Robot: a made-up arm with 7 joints. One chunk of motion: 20 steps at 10 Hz.
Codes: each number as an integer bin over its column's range. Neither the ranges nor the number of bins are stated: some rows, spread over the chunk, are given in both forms.
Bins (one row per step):
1: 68 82 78 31 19 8 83
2: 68 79 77 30 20 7 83
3: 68 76 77 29 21 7 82
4: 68 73 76 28 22 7 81
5: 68 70 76 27 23 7 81
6: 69 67 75 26 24 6 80
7: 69 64 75 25 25 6 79
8: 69 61 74 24 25 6 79
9: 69 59 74 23 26 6 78
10: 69 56 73 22 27 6 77
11: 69 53 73 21 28 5 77
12: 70 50 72 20 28 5 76
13: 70 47 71 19 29 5 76
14: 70 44 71 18 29 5 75
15: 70 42 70 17 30 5 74
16: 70 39 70 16 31 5 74
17: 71 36 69 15 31 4 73
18: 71 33 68 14 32 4 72
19: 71 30 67 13 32 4 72
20: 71 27 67 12 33 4 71
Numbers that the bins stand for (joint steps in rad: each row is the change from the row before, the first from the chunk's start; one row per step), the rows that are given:
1: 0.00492 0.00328 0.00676 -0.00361 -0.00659 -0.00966 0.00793
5: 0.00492 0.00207 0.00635 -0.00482 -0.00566 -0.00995 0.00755
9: 0.00521 0.00096 0.00595 -0.00603 -0.00496 -0.01024 0.00697
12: 0.00551 0.00005 0.00555 -0.00694 -0.00449 -0.01054 0.00659
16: 0.00551 -0.00106 0.00514 -0.00815 -0.00380 -0.01054 0.00620
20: 0.00580 -0.00227 0.00454 -0.00936 -0.00333 -0.01083 0.00563
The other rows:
2: 0.00492 0.00298 0.00656 -0.00391 -0.00635 -0.00995 0.00793
3: 0.00492 0.00268 0.00656 -0.00421 -0.00612 -0.00995 0.00774
4: 0.00492 0.00237 0.00635 -0.00452 -0.00589 -0.00995 0.00755
6: 0.00521 0.00177 0.00615 -0.00512 -0.00542 -0.01024 0.00735
7: 0.00521 0.00146 0.00615 -0.00542 -0.00519 -0.01024 0.00716
8: 0.00521 0.00116 0.00595 -0.00573 -0.00519 -0.01024 0.00716
10: 0.00521 0.00066 0.00575 -0.00633 -0.00473 -0.01024 0.00678
11: 0.00521 0.00035 0.00575 -0.00664 -0.00449 -0.01054 0.00678
13: 0.00551 -0.00025 0.00534 -0.00724 -0.00426 -0.01054 0.00659
14: 0.00551 -0.00056 0.00534 -0.00755 -0.00426 -0.01054 0.00639
15: 0.00551 -0.00076 0.00514 -0.00785 -0.00403 -0.01054 0.00620
17: 0.00580 -0.00136 0.00494 -0.00845 -0.00380 -0.01083 0.00601
18: 0.00580 -0.00167 0.00474 -0.00876 -0.00357 -0.01083 0.00582
19: 0.00580 -0.00197 0.00454 -0.00906 -0.00357 -0.01083 0.00582

